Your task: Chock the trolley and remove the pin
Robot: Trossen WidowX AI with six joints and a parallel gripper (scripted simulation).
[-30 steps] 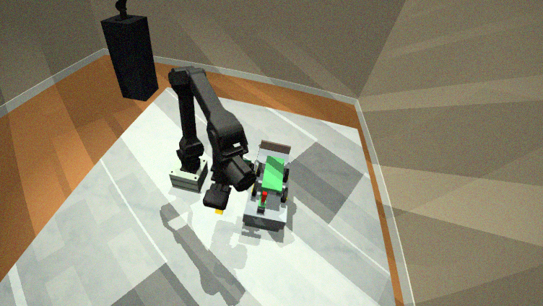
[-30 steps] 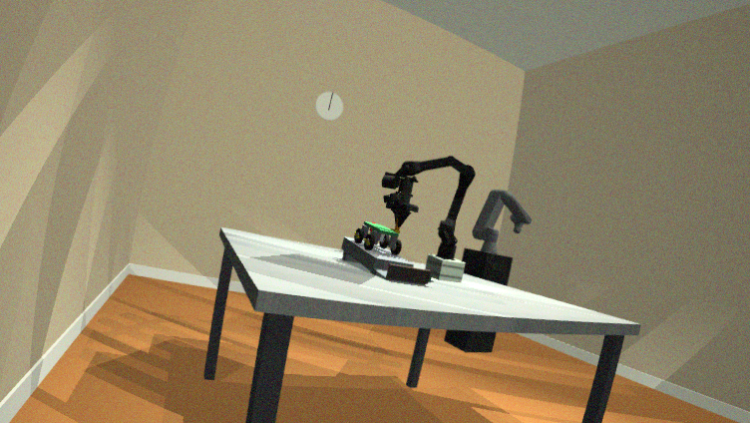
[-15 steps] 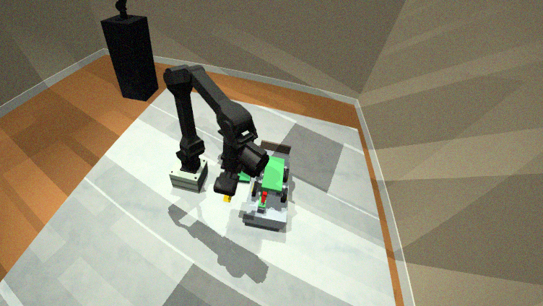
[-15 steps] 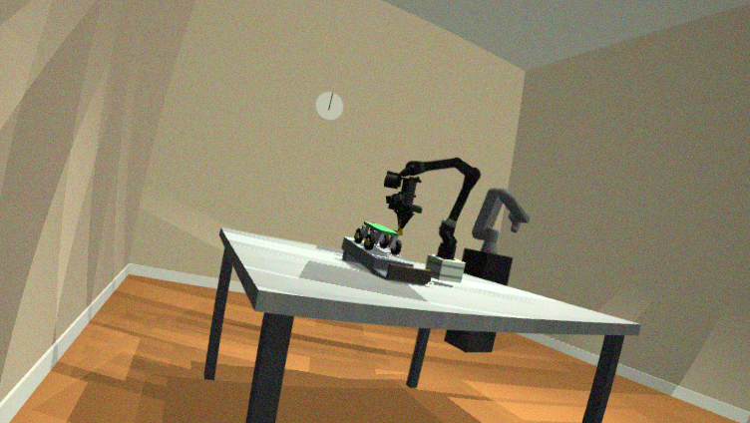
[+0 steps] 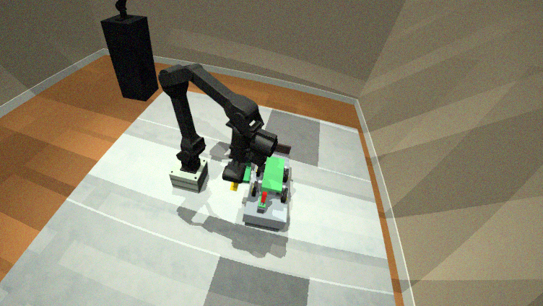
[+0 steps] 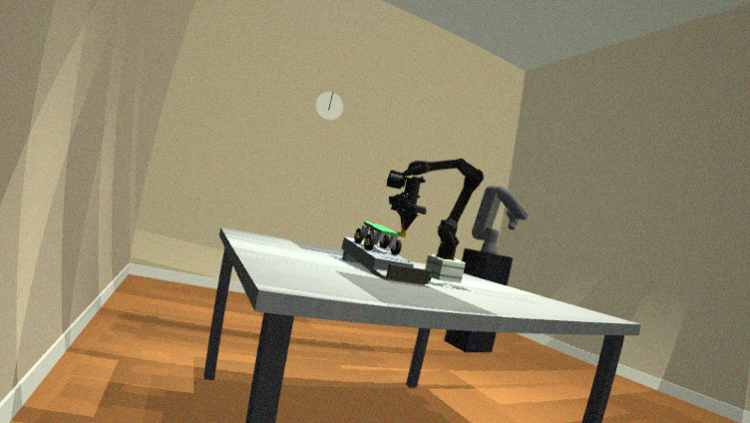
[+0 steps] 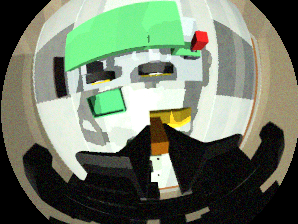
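Right now the red-headed stop pin is 10 cm ahead of my gripper tip, 7 cm to the right of it and 3 cm below it. Round my gripper tip: green-topped trolley: 13 cm ahead, 5 cm below, 4 cm to the left; yellow chock: 2 cm to the right, 1 cm below; dark brown block: 31 cm to the left, 14 cm below, 13 cm ahead.
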